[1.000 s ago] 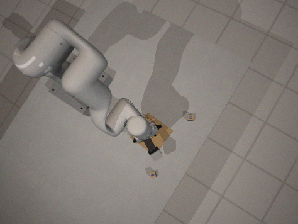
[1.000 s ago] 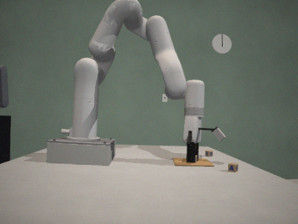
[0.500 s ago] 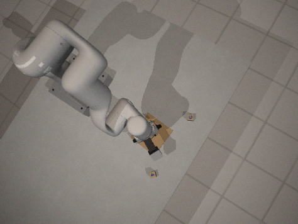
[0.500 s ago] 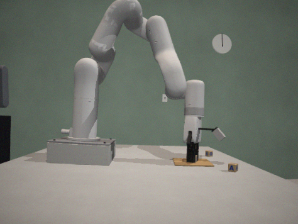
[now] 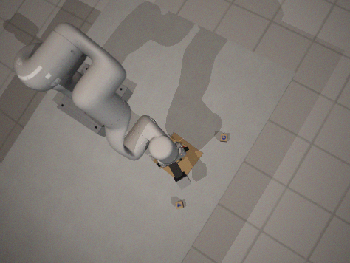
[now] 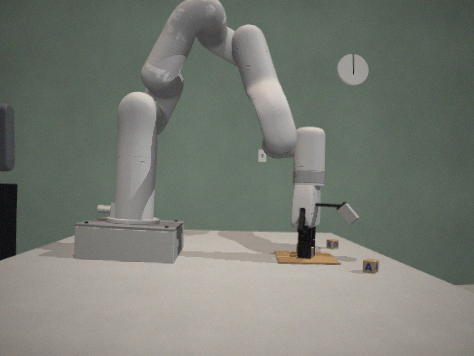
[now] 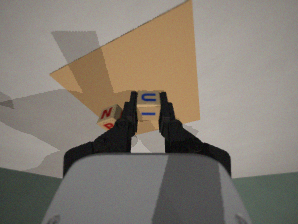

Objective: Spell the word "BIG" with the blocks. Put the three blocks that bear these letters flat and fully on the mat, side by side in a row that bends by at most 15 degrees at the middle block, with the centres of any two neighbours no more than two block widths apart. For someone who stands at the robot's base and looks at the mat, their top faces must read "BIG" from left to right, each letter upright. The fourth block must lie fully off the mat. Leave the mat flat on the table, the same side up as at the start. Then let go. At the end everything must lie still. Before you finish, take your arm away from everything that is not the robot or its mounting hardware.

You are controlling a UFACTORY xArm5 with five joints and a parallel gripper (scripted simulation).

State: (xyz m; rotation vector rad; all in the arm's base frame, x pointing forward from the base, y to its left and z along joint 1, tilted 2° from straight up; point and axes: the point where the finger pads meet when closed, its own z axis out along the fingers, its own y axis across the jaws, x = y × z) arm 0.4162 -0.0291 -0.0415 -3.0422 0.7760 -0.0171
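My hand is 10 mm to the right of the mat and 20 mm above it.
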